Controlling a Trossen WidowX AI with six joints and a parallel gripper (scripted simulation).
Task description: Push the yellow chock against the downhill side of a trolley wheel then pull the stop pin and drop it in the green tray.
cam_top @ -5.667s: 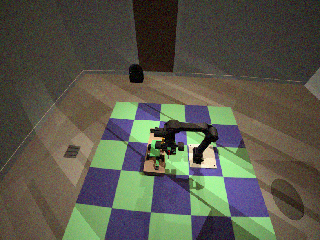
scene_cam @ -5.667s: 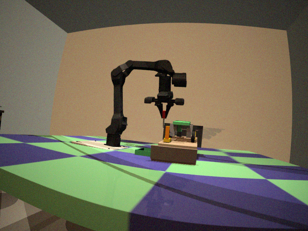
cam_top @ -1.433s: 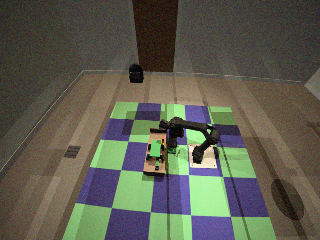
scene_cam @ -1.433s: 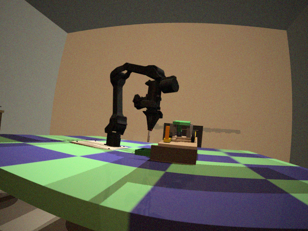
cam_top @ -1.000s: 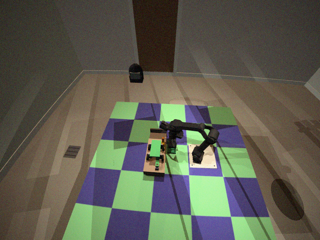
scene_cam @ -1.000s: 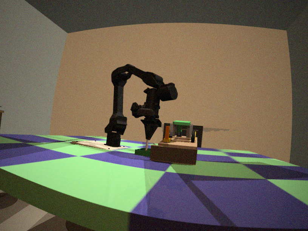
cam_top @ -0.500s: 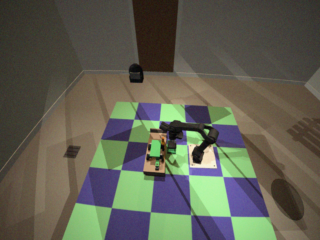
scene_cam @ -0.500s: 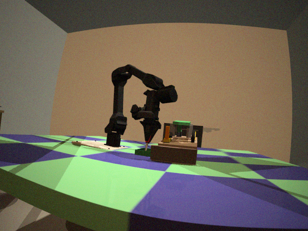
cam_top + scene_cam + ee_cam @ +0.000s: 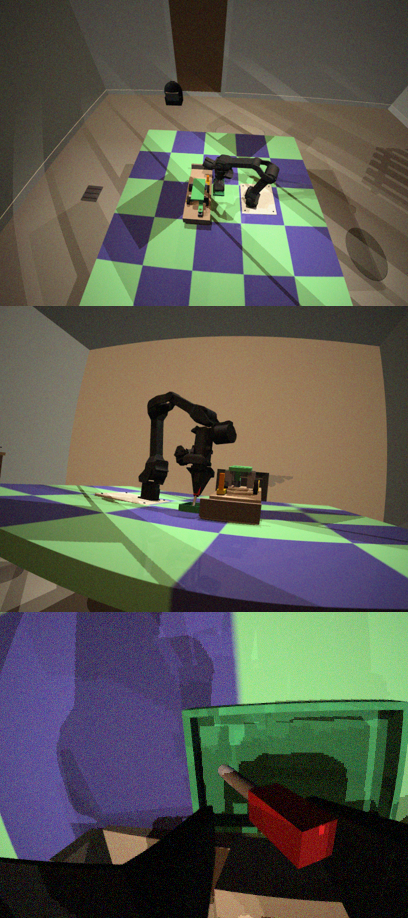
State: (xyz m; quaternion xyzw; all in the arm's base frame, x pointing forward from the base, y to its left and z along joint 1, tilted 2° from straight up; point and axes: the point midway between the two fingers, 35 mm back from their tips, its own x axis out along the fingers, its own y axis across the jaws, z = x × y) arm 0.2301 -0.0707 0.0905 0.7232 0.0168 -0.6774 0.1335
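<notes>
Now: gripper tip 1 cm past the green tray, 2 cm to the right of it and 6 cm above it. From my gripper tip the other things lie so: yellow chock: 6 cm ahead, 5 cm to the left, 3 cm above; then red-headed stop pin: 1 cm below; then trolley: 9 cm ahead, 15 cm to the left, 6 cm above.
</notes>
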